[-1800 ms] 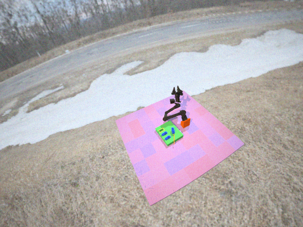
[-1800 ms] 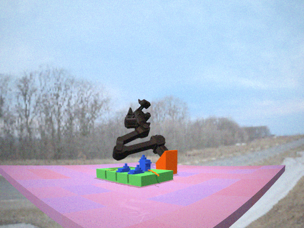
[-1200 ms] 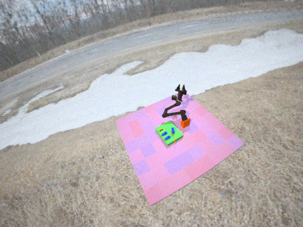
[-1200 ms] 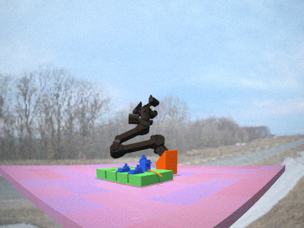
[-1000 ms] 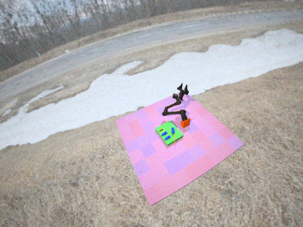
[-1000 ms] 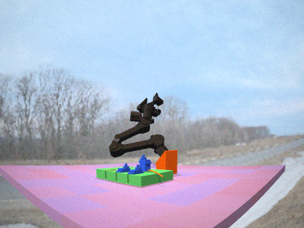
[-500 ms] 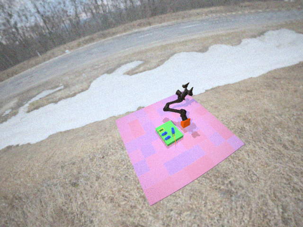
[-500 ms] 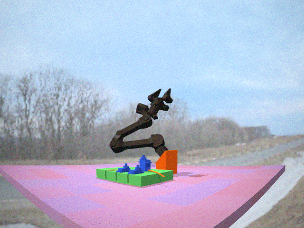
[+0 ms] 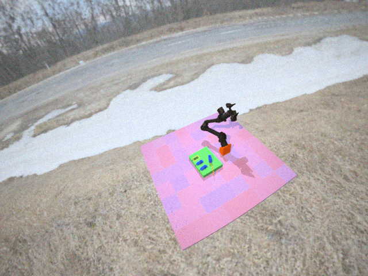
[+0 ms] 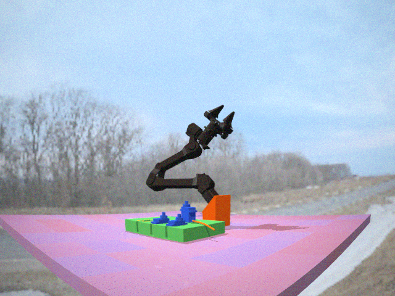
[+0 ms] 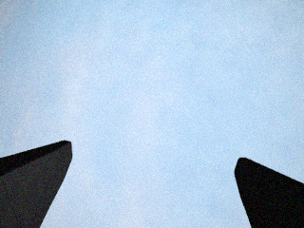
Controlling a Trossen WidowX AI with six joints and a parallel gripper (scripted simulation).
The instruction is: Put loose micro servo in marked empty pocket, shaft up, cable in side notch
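The green deck is 35 cm ahead of my gripper tip, 3 cm to the left of it and 52 cm below it.
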